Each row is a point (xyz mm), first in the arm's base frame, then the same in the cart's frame.
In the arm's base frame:
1: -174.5 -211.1 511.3
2: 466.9 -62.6 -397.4
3: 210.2 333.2 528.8
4: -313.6 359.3 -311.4
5: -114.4 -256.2 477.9
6: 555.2 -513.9 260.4
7: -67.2 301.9 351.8
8: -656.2 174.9 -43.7
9: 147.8 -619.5 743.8
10: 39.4 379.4 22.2
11: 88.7 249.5 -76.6
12: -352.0 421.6 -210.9
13: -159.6 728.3 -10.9
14: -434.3 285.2 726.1
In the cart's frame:
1: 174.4 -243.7 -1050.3
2: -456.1 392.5 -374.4
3: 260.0 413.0 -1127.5
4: 389.8 201.2 -168.7
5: 93.0 -235.2 -1042.2
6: -609.2 25.7 -1071.7
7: 381.0 233.4 -877.7
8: 592.9 -191.3 -335.4
9: -244.5 -375.3 -1413.6
10: 256.0 401.3 -591.0
11: 107.8 346.8 -526.9
12: 487.4 211.3 -245.1
13: 610.4 542.1 -460.7
14: 741.6 -60.9 -1119.5

